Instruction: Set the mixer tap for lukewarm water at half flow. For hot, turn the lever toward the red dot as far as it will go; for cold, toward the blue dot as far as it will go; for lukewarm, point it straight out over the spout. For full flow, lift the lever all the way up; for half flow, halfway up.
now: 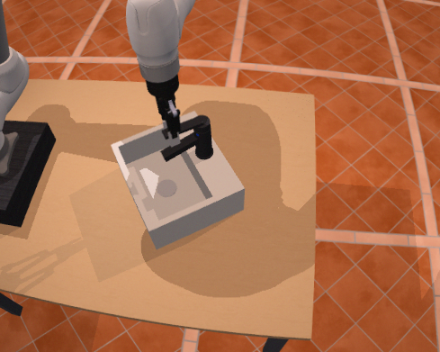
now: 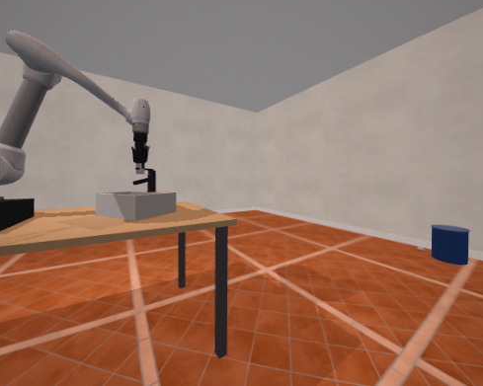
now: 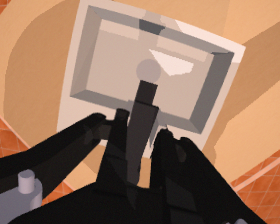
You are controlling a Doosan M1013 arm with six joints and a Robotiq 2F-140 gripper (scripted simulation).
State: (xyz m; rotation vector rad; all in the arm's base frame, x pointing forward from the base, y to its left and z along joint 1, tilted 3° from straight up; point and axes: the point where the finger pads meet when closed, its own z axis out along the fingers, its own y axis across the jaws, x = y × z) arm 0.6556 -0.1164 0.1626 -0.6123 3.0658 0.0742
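Now: the lever 3 cm ahead of my hand and 1 cm to the left of it. The rest, counted from my hand: black mixer tap (6 cm ahead, 5 cm below, 2 cm to the left); grey sink basin (23 cm below, 3 cm behind, 1 cm to the right).
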